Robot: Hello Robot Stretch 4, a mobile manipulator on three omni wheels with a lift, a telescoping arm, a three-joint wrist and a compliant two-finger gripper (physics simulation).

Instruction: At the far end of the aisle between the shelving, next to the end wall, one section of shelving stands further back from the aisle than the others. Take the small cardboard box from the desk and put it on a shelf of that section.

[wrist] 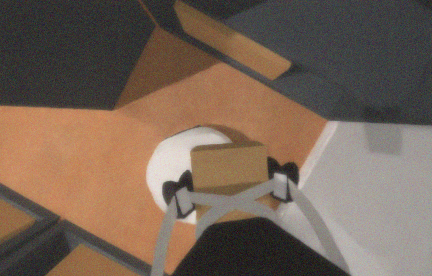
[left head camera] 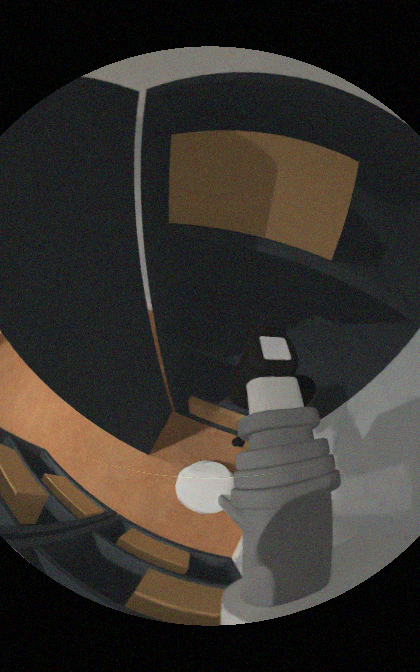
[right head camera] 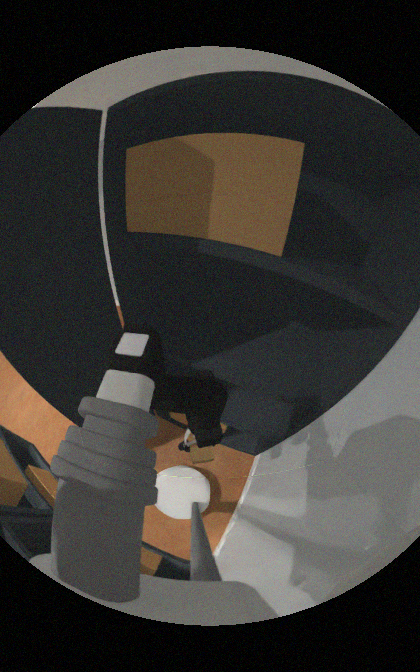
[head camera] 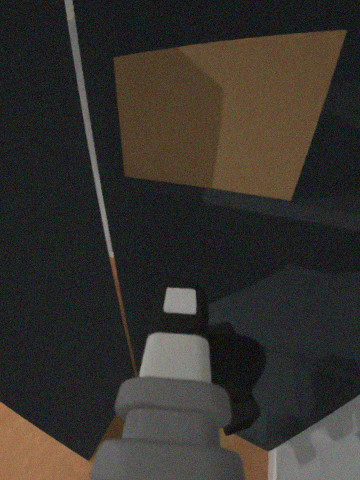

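Note:
The small cardboard box is between the two fingertips of my gripper, which is shut on it. The dark section set further back stands beyond the arm, beside the end wall. A large cardboard box is on an upper shelf there. Another cardboard box is on its lowest shelf. In the wrist view the held box shows over the floor and my base, apart from the shelving. The arm hides the gripper in the head view.
The neighbouring section's dark side panel juts out on the left. The pale end wall is on the right. My white round base is below. Shelving with boxes stands opposite.

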